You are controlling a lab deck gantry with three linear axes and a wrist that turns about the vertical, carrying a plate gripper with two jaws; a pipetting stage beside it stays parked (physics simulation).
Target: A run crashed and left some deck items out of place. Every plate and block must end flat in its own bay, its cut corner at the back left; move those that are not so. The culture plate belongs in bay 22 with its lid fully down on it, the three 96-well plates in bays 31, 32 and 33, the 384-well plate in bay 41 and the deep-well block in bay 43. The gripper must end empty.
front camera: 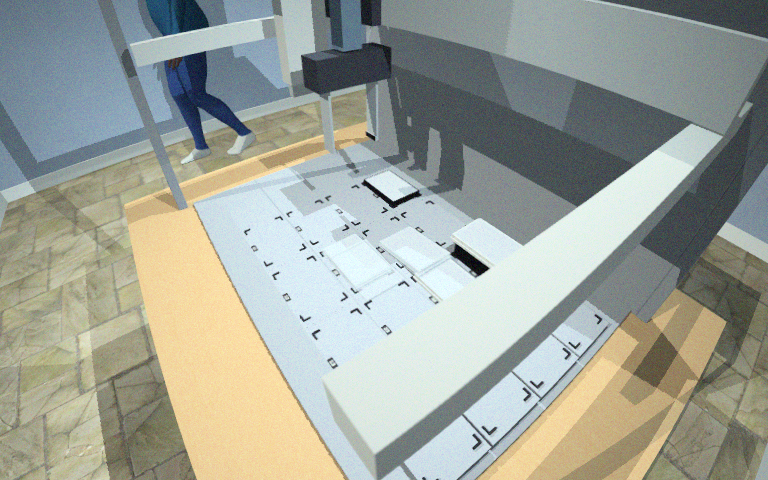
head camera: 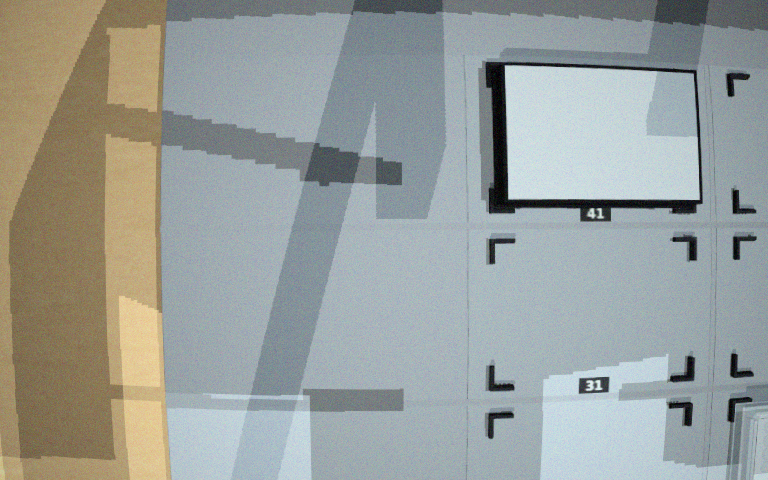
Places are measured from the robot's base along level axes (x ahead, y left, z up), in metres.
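Pixels of known places: gripper, between the fingertips: (front camera: 352, 144); robot's base, origin of its link: (front camera: 245, 232).
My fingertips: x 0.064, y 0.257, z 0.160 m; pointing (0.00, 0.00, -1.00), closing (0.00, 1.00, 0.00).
Note:
Ahead of a thing's pixels: the offset from my fingertips to its top centre. "spot": to the spot under its first point.
The plate gripper (front camera: 350, 144) hangs at the back left above the deck, its two jaws wide apart with nothing between them. The black-skirted 384-well plate @(dx +0.000, dy +0.107, dz -0.146 m) (front camera: 391, 185) (head camera: 603, 135) lies flat at bay 41; I cannot make out its cut corner. The culture plate (front camera: 356, 261) (head camera: 757, 444) is at bay 22, with a clear lid edge jutting past its right side. A 96-well plate @(dx +0.217, dy +0.000, dz -0.132 m) (front camera: 412, 249) sits right of bay 32, against or over another @(dx +0.328, dy +0.000, dz -0.146 m) (front camera: 444, 280) at bay 33. A white plate @(dx +0.320, dy +0.102, dz -0.103 m) (front camera: 488, 240) rests on the black deep-well block @(dx +0.328, dy +0.107, dz -0.118 m) (front camera: 468, 260); the beam hides part.
Bay 31's corner marks and its label @(spot: dx +0.000, dy -0.046, dz -0.160 m) (head camera: 593, 385) show. A thick pale beam (front camera: 509, 294) crosses the front view and hides part of the deck. A pale column (front camera: 297, 45) stands beside the gripper. A person (front camera: 192, 84) is beyond the table.

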